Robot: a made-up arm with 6 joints.
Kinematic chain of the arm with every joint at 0, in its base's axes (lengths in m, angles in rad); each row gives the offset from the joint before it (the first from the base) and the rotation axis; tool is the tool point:
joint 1: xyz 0 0 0.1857 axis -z
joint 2: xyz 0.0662 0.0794 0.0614 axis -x
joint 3: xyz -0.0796 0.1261 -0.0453 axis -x
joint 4: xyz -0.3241 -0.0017 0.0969 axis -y
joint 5: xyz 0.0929 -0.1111 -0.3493 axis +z
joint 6: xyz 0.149 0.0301 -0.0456 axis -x
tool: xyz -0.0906 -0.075 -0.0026
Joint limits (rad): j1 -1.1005..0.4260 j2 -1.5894..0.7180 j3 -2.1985..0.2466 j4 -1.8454..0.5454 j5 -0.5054..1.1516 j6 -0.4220..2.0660
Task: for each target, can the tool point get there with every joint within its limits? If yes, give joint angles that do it. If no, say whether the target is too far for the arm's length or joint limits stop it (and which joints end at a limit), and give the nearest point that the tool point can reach.
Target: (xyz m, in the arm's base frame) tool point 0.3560 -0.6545 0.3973
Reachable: no: joint limits stop it (at a limit: joint 1, joint 2, joint 3, joint 5) | nearest point 0.0243 -0.4631 0.0847 | short by 0.494 m
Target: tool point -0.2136 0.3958 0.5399
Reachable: yes | joints 0.0610 -1.2133 -1.4490 -0.1576 0.5622 0.7567
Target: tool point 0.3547 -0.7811 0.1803
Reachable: no: joint limits stop it (at a limit: joint 1, joint 2, joint 3, joint 5, joint 6) | nearest point -0.0013 -0.5077 0.0825 | short by 0.459 m
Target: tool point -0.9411 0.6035 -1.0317
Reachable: no: too far | nearest point -0.5192 0.3330 -0.1908 | short by 0.979 m
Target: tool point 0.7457 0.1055 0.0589
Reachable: no: joint limits stop it (at a limit: joint 1, joint 4, joint 6) | nearest point 0.1796 0.3397 0.0709 | short by 0.613 m
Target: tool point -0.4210 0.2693 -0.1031
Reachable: yes | joints -0.1671 -0.1074 -0.7366 -0.4659 0.0077 0.3083
